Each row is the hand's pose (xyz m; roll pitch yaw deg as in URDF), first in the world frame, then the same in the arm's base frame.
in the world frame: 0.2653 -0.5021 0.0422 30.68 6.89 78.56
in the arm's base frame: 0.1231 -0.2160 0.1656 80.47 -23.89 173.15
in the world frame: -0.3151 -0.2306 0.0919 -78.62 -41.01 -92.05
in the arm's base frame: 0.1593 -0.5734 0.6985 -116.50 4.89 23.86
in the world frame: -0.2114 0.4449 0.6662 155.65 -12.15 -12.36
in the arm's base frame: -0.1573 -0.0549 1.3525 -169.94 35.23 98.11
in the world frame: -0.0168 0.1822 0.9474 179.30 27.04 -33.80
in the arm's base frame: 0.1034 0.2662 1.2306 -121.75 78.44 121.99
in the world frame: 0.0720 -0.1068 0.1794 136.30 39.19 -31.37
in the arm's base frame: -0.0525 -0.2321 0.5914 -107.84 76.73 -178.61
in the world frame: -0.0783 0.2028 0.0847 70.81 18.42 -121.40
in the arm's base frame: -0.2829 -0.3872 0.8156 9.35 21.43 -41.58
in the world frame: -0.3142 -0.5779 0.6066 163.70 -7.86 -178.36
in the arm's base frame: 0.6708 -0.2279 0.7655 109.98 -39.89 -51.56
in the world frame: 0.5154 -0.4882 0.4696 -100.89 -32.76 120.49
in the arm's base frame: 0.2083 0.2635 0.2559 -13.46 -78.25 142.19
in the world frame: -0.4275 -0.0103 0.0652 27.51 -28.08 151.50
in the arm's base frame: 0.0161 -0.6588 0.8831 -41.53 -74.65 -45.12
